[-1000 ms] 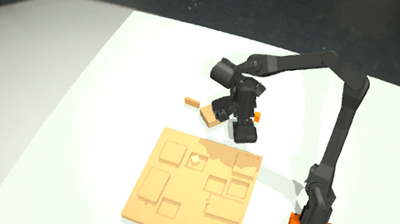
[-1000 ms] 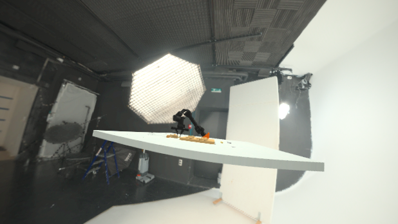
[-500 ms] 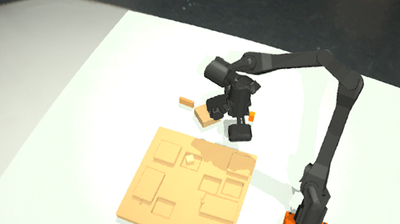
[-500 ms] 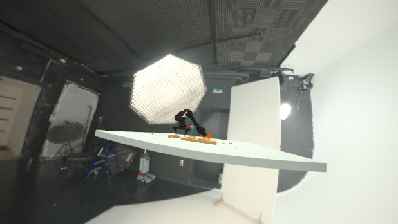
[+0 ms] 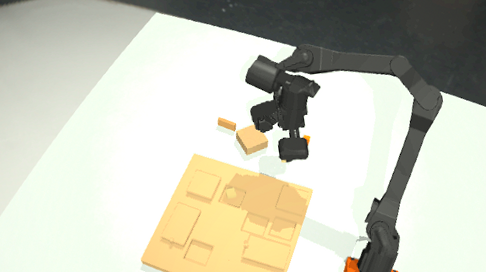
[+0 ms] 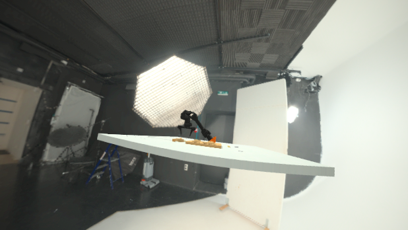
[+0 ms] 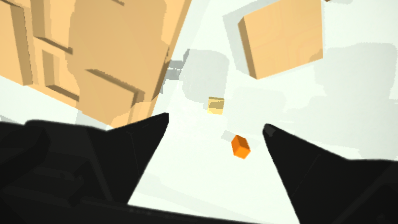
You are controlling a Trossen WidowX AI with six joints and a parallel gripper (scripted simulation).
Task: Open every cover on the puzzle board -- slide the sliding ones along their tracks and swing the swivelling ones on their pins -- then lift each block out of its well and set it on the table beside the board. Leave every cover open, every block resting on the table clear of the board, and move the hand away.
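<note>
The tan puzzle board lies 70 mm ahead of my gripper tip, 200 mm to the left of it and 40 mm below it. The rest, counted from my gripper tip: orange block 40 mm behind, 60 mm to the right, 40 mm below; then tan bar 160 mm ahead, 60 mm to the right, 50 mm below; then tan box 90 mm ahead, 30 mm to the right, 40 mm below.
</note>
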